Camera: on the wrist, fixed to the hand. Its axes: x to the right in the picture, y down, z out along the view.
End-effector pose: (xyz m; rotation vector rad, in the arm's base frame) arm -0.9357 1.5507 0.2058 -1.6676 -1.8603 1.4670
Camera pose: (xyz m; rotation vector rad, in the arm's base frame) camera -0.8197 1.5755 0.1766 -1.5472 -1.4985 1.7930
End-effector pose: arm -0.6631 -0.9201 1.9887 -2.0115 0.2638 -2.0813
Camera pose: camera -0.7426 -1.0070 1.9563 -1.8529 -0.0250 -1.8427
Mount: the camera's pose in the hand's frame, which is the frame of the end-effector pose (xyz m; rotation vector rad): -0.0035 0.0891 -0.0835 0.3359 -0.0875 0.0760
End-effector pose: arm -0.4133 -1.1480 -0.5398 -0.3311 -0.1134 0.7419
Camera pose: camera -0.4551 -1.1104 -0.6483 0.0173 -0.0573 0.8359
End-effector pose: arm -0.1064 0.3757 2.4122 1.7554 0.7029 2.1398
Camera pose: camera -0.1792 0.2833 2.4452 2.0589 1.0370 2.0714
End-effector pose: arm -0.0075 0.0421 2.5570 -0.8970 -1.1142 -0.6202
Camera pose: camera 0.1037 0.0166 2.5134 -0.6767 -1.2140 -0.3201
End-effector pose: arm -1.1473 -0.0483 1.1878 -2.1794 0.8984 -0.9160
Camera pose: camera -1.2446 -0.1199 1.1699 -1.8706 0.7221 -0.8592
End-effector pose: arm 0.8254 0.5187 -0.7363 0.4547 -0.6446 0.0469
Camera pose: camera 0.8540 0.6346 -0.7621 0.7592 -0.7433 0.2105
